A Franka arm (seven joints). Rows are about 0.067 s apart.
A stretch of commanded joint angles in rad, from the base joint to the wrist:
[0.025 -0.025 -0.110 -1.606 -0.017 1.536 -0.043]
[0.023 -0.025 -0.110 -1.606 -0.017 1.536 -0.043]
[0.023 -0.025 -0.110 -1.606 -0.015 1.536 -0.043]
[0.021 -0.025 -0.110 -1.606 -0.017 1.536 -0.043]
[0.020 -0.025 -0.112 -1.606 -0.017 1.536 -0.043]
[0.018 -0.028 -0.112 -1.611 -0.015 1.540 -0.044]
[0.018 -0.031 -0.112 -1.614 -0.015 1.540 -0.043]
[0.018 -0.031 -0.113 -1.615 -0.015 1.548 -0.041]
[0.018 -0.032 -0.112 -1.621 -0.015 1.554 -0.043]
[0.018 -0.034 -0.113 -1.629 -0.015 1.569 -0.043]
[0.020 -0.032 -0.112 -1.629 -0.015 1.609 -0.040]
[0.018 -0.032 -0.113 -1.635 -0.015 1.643 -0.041]
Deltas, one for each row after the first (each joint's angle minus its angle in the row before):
[-0.002 0.000 0.000 0.000 0.000 0.000 0.000]
[0.000 0.000 0.000 0.000 0.002 0.000 0.000]
[-0.002 0.000 0.000 0.000 -0.002 0.000 0.000]
[-0.001 0.000 -0.002 0.000 0.000 0.000 0.000]
[-0.002 -0.003 0.000 -0.005 0.002 0.004 -0.001]
[0.000 -0.003 0.000 -0.003 0.000 0.000 0.001]
[0.000 0.000 -0.001 -0.001 0.000 0.008 0.002]
[0.000 -0.001 0.001 -0.006 0.000 0.006 -0.002]
[0.000 -0.002 -0.001 -0.008 0.000 0.015 0.000]
[0.002 0.002 0.001 0.000 0.000 0.040 0.003]
[-0.002 0.000 -0.001 -0.006 0.000 0.034 -0.001]

